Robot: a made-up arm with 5 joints.
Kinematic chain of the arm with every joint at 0, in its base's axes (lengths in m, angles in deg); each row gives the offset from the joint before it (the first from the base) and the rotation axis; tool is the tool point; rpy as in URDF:
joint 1: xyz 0 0 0.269 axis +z
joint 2: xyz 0 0 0 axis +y
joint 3: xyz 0.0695 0 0.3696 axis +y
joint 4: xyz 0.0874 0 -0.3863 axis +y
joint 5: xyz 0.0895 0 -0.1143 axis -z
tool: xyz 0 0 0 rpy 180 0 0
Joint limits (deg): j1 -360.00..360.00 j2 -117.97..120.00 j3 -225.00..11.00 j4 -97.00..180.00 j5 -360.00..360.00
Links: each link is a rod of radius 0.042 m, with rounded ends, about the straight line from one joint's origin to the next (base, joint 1, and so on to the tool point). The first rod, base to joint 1, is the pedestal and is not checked.
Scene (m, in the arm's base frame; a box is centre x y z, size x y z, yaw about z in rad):
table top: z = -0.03
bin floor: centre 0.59 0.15 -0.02 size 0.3 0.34 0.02 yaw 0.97
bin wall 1: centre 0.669 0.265 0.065 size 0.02 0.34 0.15 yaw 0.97
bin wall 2: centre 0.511 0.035 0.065 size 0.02 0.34 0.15 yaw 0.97
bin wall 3: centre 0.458 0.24 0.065 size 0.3 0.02 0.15 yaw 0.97
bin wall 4: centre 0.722 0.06 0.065 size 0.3 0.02 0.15 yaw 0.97
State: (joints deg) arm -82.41 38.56 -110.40 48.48 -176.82
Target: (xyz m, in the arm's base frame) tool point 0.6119 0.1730 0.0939
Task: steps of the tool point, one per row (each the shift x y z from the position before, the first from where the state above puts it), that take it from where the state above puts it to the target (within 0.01 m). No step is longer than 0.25 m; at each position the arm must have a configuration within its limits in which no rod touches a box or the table.
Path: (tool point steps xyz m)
1: 0.1804 0.0693 0.0516
2: 0.1510 0.1118 0.0499
3: 0.1117 0.1436 0.0478
4: 0.0658 0.1617 0.0454
5: 0.0182 0.1655 0.0424
6: 0.0666 0.1050 -0.1879
7: -0.0087 0.1171 -0.1896
8: -0.0796 0.0984 -0.1736

